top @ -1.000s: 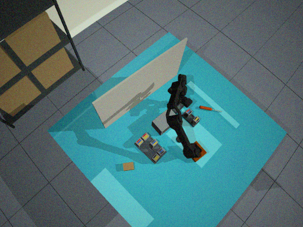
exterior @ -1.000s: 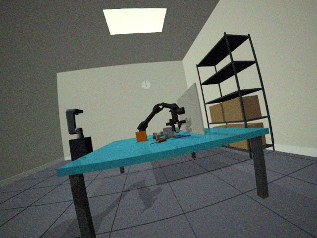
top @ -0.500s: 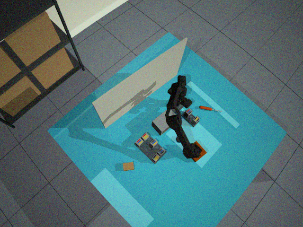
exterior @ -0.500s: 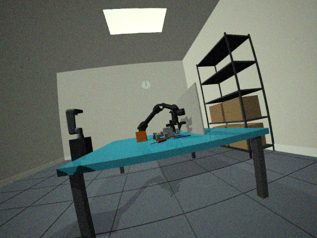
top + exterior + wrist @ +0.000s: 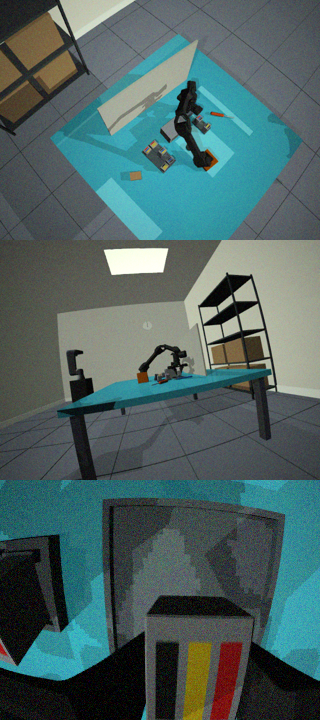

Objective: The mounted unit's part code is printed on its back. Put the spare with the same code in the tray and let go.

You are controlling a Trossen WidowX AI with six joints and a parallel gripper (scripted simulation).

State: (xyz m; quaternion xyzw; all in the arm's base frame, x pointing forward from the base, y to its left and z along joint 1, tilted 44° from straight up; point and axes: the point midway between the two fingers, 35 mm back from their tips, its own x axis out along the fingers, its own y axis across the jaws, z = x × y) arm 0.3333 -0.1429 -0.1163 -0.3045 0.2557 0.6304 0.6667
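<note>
Now: gripper tip 30 mm below the grey spare. The rest, counted from my gripper tip: beige panel: 210 mm ahead, 170 mm to the left, 200 mm above; grey tray: 20 mm below; brown cardboard box: 90 mm behind, 580 mm to the left, 10 mm below.
</note>
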